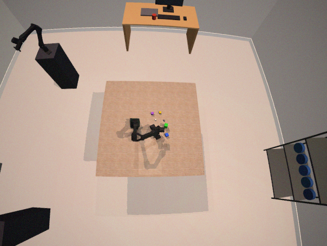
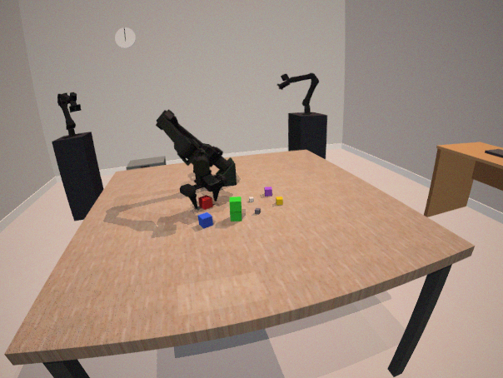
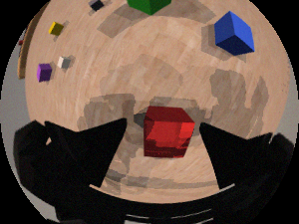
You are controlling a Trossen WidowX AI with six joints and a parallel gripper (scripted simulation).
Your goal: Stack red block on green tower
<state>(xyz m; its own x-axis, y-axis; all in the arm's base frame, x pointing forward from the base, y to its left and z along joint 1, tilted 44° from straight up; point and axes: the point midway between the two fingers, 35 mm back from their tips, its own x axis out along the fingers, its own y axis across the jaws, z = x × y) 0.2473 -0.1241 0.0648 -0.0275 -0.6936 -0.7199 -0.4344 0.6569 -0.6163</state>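
My gripper tip is now 10 mm below the red block. From my gripper tip the other things lie so: purple block (270 mm to the left, 30 mm behind); blue block (150 mm ahead, 20 mm to the right, 10 mm above); green block (140 mm ahead, 90 mm to the left, 50 mm above).
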